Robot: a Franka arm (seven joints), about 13 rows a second.
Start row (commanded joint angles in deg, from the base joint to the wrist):
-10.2 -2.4 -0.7 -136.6 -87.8 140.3 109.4
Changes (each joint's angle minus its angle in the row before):
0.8 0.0 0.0 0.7 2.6 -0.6 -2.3
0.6 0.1 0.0 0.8 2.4 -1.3 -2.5
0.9 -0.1 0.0 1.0 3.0 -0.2 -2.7
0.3 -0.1 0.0 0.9 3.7 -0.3 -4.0
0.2 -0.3 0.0 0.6 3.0 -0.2 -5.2
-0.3 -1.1 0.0 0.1 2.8 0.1 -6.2
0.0 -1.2 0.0 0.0 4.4 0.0 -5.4
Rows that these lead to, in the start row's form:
-9.4 -2.4 -0.7 -135.9 -85.2 139.7 107.1
-8.8 -2.3 -0.7 -135.1 -82.8 138.4 104.6
-7.9 -2.4 -0.7 -134.1 -79.8 138.2 101.9
-7.6 -2.5 -0.7 -133.2 -76.1 137.9 97.9
-7.4 -2.8 -0.7 -132.6 -73.1 137.7 92.7
-7.7 -3.9 -0.7 -132.5 -70.3 137.8 86.5
-7.7 -5.1 -0.7 -132.5 -65.9 137.8 81.1

